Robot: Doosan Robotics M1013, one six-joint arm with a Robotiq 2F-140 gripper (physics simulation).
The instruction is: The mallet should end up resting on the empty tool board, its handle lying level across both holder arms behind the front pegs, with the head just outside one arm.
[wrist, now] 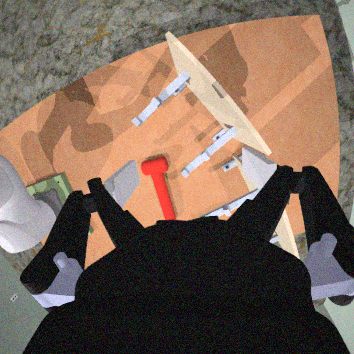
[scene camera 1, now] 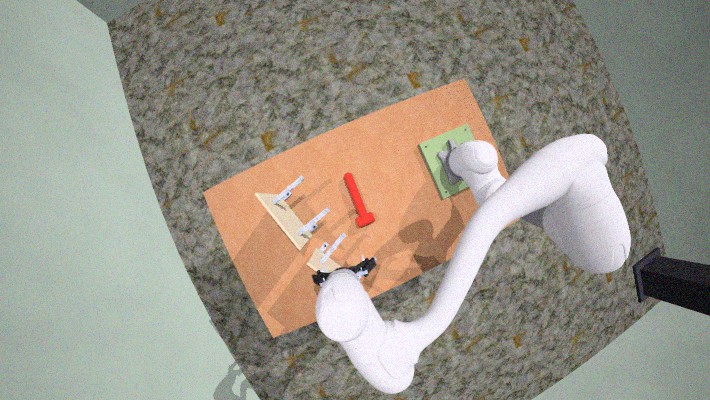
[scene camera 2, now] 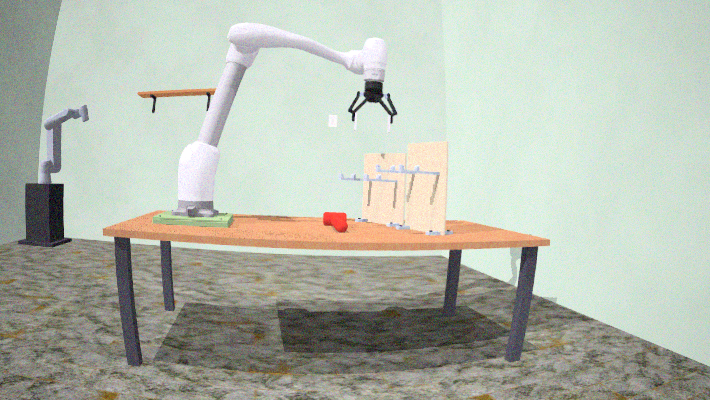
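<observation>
The red mallet (scene camera 1: 354,192) (scene camera 2: 336,220) (wrist: 161,190) lies flat on the table, apart from both boards, its head towards the far side in scene camera 2. Two upright pale tool boards stand beside it, both without a tool. The far board (scene camera 1: 319,259) (scene camera 2: 382,200) (wrist: 227,110) has two arms (wrist: 162,97) (wrist: 210,152) with pegs. The near board (scene camera 1: 288,220) (scene camera 2: 430,155) (wrist: 287,240) also has two arms (scene camera 1: 289,190) (scene camera 1: 315,222). My gripper (scene camera 1: 344,272) (scene camera 2: 371,127) (wrist: 188,164) is open and empty, high above the far board. The arm hides part of that board in scene camera 1.
The wooden table (scene camera 1: 390,135) (scene camera 2: 280,240) carries my base on a green plate (scene camera 1: 432,160) (scene camera 2: 162,219) at the end opposite the boards. A wall shelf (scene camera 2: 175,93) and a small grey robot (scene camera 2: 55,145) on a black pedestal (scene camera 2: 44,212) stand behind in scene camera 2.
</observation>
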